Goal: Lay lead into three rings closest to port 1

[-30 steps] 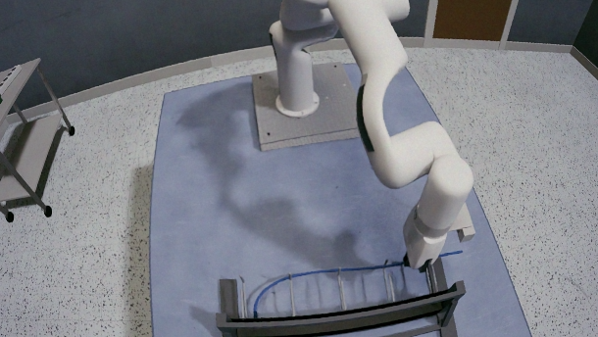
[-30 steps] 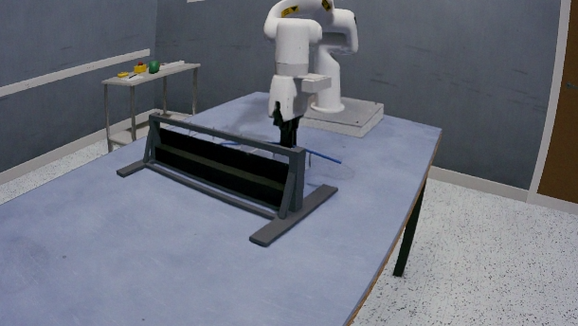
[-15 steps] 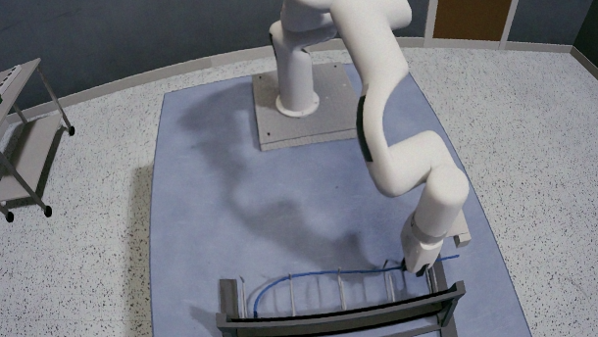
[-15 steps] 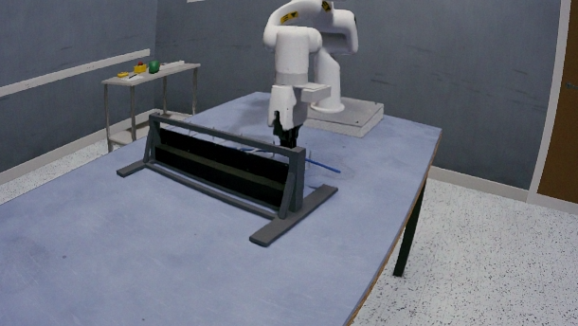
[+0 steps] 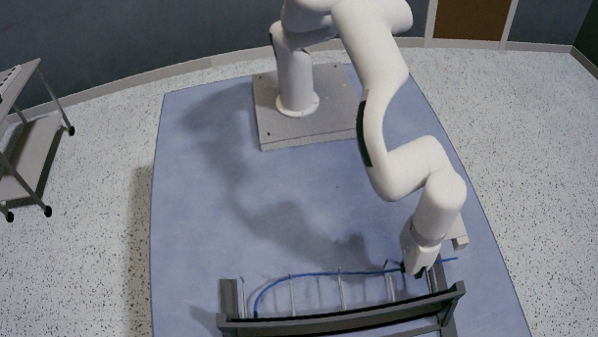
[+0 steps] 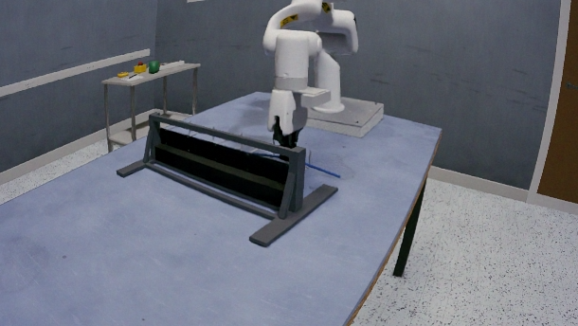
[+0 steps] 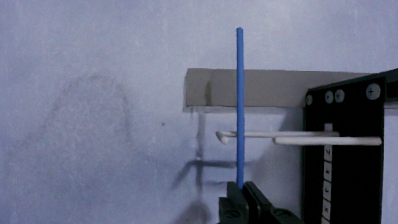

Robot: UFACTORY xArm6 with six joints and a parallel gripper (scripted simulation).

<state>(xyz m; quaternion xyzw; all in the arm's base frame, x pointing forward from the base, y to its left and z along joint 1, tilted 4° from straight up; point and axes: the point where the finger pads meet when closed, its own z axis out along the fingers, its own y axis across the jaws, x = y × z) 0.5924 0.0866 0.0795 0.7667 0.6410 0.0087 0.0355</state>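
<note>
Now: the rack 7 cm ahead of my hand, 17 cm to the right of it and 2 cm below it.
</note>
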